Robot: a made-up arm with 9 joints. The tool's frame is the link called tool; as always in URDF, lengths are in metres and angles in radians. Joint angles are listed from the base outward. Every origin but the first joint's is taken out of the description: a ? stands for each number. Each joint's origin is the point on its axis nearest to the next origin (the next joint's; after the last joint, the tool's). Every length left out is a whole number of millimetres.
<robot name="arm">
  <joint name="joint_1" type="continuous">
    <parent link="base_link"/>
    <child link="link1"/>
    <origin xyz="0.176 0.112 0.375" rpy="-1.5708 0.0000 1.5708"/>
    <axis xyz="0 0 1"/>
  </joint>
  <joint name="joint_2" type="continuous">
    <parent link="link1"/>
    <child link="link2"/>
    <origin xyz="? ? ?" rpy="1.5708 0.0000 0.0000"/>
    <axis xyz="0 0 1"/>
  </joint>
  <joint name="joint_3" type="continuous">
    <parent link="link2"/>
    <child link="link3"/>
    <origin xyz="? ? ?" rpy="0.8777 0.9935 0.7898"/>
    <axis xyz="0 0 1"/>
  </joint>
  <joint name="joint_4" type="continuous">
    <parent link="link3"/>
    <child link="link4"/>
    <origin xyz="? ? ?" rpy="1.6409 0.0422 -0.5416"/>
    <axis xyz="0 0 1"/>
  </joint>
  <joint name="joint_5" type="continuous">
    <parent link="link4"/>
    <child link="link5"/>
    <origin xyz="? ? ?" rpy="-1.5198 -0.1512 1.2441"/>
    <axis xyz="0 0 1"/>
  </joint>
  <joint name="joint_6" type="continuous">
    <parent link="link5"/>
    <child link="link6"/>
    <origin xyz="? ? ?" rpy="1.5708 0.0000 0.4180"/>
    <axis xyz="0 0 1"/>
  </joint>
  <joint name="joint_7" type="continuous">
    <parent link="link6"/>
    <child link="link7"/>
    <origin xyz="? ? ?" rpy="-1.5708 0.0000 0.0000"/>
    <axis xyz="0 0 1"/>
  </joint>
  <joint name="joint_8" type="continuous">
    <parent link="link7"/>
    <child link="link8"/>
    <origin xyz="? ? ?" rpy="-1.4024 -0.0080 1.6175"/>
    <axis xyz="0 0 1"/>
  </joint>
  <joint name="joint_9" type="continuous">
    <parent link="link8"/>
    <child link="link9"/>
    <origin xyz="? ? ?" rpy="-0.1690 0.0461 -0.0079"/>
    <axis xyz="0 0 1"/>
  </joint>
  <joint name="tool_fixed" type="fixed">
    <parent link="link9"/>
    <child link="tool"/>
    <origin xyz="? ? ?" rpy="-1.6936 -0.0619 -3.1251"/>
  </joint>
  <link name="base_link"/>
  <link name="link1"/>
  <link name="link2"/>
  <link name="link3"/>
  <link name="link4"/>
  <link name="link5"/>
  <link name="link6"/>
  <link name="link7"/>
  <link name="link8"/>
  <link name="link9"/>
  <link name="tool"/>
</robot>
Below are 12 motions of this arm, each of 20 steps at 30 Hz.
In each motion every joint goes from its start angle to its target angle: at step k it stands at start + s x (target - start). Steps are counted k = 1, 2, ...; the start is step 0. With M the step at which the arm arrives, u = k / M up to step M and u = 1 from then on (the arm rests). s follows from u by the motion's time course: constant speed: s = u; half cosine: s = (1 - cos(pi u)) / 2; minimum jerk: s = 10 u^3 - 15 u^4 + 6 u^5.
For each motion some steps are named. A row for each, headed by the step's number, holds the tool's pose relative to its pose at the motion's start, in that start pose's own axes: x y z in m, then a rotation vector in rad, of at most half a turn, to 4 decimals.
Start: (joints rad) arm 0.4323 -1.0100 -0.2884 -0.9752 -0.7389 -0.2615 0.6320 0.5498 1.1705
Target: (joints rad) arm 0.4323 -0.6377 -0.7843 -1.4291 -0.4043 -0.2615 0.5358 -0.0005 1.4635
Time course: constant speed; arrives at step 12
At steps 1, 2, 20:
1: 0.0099 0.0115 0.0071 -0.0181 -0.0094 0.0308
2: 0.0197 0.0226 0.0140 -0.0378 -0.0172 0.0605
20: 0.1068 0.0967 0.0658 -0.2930 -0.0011 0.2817

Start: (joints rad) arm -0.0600 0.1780 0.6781 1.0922 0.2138 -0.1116 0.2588 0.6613 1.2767
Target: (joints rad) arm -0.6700 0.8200 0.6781 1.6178 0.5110 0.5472 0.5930 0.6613 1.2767
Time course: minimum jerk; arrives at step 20
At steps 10, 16, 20:
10: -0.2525 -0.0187 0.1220 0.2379 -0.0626 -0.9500
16: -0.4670 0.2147 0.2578 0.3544 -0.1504 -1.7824
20: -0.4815 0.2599 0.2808 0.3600 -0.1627 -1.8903

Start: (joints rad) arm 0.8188 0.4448 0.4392 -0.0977 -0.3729 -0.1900 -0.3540 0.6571 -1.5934
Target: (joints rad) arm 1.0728 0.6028 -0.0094 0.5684 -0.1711 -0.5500 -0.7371 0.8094 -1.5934
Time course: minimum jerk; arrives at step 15
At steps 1, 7, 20:
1: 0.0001 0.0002 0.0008 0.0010 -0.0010 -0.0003
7: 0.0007 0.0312 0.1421 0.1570 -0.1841 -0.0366
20: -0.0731 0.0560 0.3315 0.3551 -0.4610 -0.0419

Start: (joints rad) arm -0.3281 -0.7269 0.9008 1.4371 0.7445 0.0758 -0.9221 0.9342 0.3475
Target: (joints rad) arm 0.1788 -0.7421 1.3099 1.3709 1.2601 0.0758 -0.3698 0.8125 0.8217
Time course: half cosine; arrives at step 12
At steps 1, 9, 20:
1: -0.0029 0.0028 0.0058 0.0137 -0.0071 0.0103
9: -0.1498 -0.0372 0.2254 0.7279 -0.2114 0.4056
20: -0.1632 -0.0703 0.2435 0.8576 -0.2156 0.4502

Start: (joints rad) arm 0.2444 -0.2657 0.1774 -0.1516 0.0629 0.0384 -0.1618 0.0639 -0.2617
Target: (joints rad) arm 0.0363 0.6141 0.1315 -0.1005 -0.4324 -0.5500 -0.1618 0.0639 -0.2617
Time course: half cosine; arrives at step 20
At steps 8, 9, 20:
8: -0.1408 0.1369 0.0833 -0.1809 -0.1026 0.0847
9: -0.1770 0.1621 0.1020 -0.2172 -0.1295 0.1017
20: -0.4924 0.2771 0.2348 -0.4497 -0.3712 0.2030

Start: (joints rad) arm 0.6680 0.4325 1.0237 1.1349 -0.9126 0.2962 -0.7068 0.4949 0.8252
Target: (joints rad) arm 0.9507 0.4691 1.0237 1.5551 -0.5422 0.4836 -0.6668 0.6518 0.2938
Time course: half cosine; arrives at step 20
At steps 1, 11, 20:
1: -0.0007 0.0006 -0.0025 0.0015 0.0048 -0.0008
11: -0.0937 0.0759 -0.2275 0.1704 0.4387 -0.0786
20: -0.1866 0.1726 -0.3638 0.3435 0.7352 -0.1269

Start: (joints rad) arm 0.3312 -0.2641 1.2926 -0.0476 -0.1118 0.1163 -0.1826 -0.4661 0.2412
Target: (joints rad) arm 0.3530 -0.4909 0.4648 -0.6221 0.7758 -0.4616 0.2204 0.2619 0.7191
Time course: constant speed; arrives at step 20
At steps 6, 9, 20:
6: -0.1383 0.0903 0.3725 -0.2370 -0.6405 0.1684
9: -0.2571 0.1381 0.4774 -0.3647 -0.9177 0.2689
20: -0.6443 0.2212 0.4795 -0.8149 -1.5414 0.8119

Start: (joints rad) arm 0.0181 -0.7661 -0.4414 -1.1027 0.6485 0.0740 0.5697 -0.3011 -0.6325
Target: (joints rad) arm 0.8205 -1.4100 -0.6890 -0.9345 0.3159 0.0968 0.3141 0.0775 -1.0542
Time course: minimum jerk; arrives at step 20
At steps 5, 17, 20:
5: -0.0010 -0.0879 -0.0509 0.1322 0.0466 -0.1076
17: -0.4835 -0.4711 -0.6865 1.2466 0.1843 -1.1229
20: -0.5059 -0.4660 -0.7071 1.2808 0.1806 -1.1554

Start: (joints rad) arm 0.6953 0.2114 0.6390 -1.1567 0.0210 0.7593 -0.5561 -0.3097 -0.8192
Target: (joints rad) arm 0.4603 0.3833 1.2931 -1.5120 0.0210 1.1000 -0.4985 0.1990 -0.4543
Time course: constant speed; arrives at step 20
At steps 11, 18, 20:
11: -0.0992 0.1362 0.0148 -0.3764 -0.3725 0.1021
18: -0.2065 0.2336 -0.0124 -0.5897 -0.6225 0.2374
20: -0.2425 0.2595 -0.0274 -0.6459 -0.6937 0.2856

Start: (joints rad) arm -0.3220 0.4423 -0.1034 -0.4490 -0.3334 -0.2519 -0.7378 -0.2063 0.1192
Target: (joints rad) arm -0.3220 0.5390 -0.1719 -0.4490 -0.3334 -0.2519 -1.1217 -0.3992 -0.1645
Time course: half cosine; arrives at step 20
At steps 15, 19, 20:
15: 0.0335 -0.1386 -0.1667 0.1297 0.4222 -0.2613
19: 0.0276 -0.1572 -0.1961 0.1639 0.4934 -0.2980
20: 0.0273 -0.1579 -0.1974 0.1655 0.4966 -0.2996

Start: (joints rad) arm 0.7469 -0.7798 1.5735 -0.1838 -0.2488 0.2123 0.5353 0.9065 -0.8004
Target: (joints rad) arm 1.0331 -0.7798 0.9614 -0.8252 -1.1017 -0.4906 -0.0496 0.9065 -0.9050
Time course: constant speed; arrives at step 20
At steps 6, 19, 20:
6: -0.0516 -0.2762 0.1035 -0.5107 0.0967 -0.5528
19: -0.5994 -0.2647 0.5986 -1.2802 0.1500 -2.0552
20: -0.6413 -0.2119 0.6225 -1.3129 0.1458 -2.1853

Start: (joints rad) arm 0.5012 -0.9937 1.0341 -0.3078 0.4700 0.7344 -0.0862 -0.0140 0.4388
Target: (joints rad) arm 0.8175 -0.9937 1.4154 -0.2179 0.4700 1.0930 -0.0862 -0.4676 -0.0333
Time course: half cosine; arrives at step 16
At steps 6, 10, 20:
6: -0.0227 -0.0022 -0.1947 0.0670 0.3376 -0.0348
10: -0.1227 0.0270 -0.4219 0.1812 0.7480 -0.0520
20: -0.2478 0.0836 -0.5696 0.2994 1.0673 -0.0389

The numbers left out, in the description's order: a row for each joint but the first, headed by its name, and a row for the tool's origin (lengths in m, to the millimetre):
joint_2: 0.026 -0.190 0.000
joint_3: 0.356 -0.315 0.000
joint_4: 0.103 -0.055 0.000
joint_5: 0.100 -0.041 0.000
joint_6: 0.125 -0.159 0.000
joint_7: -0.384 -0.127 0.000
joint_8: 0.194 -0.006 0.000
joint_9: 0.003 -0.010 0.000
tool: -0.466 -0.124 0.000

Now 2 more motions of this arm.
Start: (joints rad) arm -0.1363 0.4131 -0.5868 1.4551 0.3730 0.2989 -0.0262 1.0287 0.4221
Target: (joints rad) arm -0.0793 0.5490 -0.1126 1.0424 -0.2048 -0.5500 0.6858 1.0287 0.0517
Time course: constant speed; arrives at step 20
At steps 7, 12, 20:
7: 0.0098 0.1025 0.0297 -0.1930 0.3100 0.3087
12: -0.0187 0.1752 -0.0012 -0.3179 0.6508 0.4828
20: -0.1474 0.2360 -0.0794 -0.4646 1.3567 0.6233

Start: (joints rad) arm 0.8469 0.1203 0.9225 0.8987 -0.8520 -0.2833 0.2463 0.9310 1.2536
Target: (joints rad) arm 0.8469 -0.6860 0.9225 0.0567 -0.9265 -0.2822 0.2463 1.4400 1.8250
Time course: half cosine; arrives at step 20
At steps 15, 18, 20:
15: -0.1432 0.0272 0.1378 -0.0666 -1.1059 0.3832
18: -0.1727 0.0063 0.1308 -0.0467 -1.2271 0.4655
20: -0.1782 0.0010 0.1290 -0.0415 -1.2500 0.4825

